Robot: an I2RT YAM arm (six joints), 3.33 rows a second.
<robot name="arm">
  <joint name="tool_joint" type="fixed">
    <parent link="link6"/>
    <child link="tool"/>
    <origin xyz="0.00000 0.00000 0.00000" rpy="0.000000 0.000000 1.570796"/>
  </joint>
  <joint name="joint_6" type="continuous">
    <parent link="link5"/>
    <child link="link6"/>
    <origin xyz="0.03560 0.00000 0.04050" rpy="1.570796 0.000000 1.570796"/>
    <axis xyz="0 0 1"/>
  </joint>
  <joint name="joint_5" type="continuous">
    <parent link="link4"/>
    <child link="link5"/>
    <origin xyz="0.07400 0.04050 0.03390" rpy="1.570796 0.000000 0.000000"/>
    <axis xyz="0 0 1"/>
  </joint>
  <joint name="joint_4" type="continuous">
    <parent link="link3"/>
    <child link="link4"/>
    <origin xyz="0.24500 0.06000 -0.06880"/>
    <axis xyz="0 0 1"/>
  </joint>
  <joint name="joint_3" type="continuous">
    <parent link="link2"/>
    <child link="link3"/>
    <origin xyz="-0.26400 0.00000 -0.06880" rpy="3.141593 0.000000 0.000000"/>
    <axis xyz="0 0 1"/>
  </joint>
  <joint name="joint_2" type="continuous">
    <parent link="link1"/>
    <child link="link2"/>
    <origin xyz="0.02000 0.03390 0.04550" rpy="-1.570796 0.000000 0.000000"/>
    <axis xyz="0 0 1"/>
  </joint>
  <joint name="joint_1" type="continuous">
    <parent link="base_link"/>
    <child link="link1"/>
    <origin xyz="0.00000 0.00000 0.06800"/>
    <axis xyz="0 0 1"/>
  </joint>
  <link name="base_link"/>
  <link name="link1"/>
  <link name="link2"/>
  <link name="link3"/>
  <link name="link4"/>
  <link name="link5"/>
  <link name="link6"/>
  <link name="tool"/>
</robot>
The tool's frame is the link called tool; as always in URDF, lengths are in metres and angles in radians. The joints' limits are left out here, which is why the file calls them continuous.
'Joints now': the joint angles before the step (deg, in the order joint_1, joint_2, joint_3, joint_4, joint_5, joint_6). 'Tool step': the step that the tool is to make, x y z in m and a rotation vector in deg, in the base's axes. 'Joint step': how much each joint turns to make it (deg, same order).
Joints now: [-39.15, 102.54, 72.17, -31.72, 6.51, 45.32]
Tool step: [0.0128, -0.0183, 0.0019, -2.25, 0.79, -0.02]
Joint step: [-0.75, 4.10, 5.43, -0.28, 1.62, -1.72]
